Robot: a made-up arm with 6 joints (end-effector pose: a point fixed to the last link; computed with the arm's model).
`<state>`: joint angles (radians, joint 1 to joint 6).
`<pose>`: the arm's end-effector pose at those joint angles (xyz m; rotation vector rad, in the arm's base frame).
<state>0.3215 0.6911 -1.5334 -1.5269 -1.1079 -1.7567</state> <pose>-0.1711 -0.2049 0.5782 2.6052 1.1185 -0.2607</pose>
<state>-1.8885 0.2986 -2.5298 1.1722 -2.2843 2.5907</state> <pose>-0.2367 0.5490 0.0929 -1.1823 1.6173 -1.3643</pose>
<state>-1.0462 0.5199 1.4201 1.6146 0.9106 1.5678</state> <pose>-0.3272 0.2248 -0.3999 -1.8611 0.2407 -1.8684</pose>
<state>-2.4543 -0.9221 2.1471 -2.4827 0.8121 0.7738</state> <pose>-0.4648 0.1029 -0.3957 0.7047 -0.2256 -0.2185</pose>
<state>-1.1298 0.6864 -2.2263 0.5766 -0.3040 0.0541</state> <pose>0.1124 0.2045 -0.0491 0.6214 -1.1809 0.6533</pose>
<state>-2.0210 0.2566 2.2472 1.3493 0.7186 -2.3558</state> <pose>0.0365 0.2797 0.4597 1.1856 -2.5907 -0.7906</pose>
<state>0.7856 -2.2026 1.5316 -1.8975 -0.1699 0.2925</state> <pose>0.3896 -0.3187 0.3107 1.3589 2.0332 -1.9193</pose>
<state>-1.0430 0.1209 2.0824 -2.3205 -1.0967 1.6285</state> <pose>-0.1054 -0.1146 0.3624 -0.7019 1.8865 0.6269</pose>
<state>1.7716 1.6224 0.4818 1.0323 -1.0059 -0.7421</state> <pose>-0.1868 -0.3534 -0.3731 -1.2242 0.0529 0.4758</pose>
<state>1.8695 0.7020 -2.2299 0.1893 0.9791 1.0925</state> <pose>0.0024 -0.4382 0.1798 0.7546 2.2811 0.8788</pose>
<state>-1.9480 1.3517 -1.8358 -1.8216 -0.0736 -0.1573</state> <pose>0.3779 0.1356 0.2169 0.8257 1.3447 -2.1142</pose>
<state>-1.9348 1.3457 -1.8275 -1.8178 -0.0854 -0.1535</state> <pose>0.3762 0.1380 0.2197 0.8384 1.3222 -2.1038</pose>
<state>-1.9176 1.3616 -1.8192 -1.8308 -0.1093 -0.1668</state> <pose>0.3832 0.1281 0.2218 0.8583 1.3321 -2.1224</pose>
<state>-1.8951 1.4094 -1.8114 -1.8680 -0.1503 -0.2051</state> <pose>0.4011 0.1004 0.2212 0.8853 1.3928 -2.1811</pose>
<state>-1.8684 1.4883 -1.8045 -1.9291 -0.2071 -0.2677</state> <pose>0.4243 0.0559 0.2132 0.9077 1.5125 -2.2738</pose>
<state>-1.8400 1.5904 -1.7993 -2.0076 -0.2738 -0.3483</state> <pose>0.4438 0.0026 0.1929 0.9063 1.6892 -2.3815</pose>
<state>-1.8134 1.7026 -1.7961 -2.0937 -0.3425 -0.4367</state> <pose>0.4524 -0.0469 0.1598 -0.8077 -1.7835 2.3222</pose>
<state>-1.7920 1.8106 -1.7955 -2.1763 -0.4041 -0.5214</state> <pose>0.4490 -0.0829 0.1204 -0.6499 -1.7882 2.1433</pose>
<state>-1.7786 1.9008 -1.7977 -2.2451 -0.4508 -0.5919</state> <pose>0.4379 -0.1029 0.0841 -0.5076 -1.7919 1.9963</pose>
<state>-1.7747 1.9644 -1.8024 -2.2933 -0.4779 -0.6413</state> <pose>0.4258 -0.1111 0.0575 -0.3996 -1.7935 1.8916</pose>
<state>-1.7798 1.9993 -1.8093 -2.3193 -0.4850 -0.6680</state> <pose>0.4174 -0.1133 0.0423 -0.3337 -1.7942 1.8293</pose>
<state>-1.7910 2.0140 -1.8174 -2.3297 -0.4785 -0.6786</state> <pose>0.4132 -0.1134 0.0348 -0.2987 -1.7948 1.7962</pose>
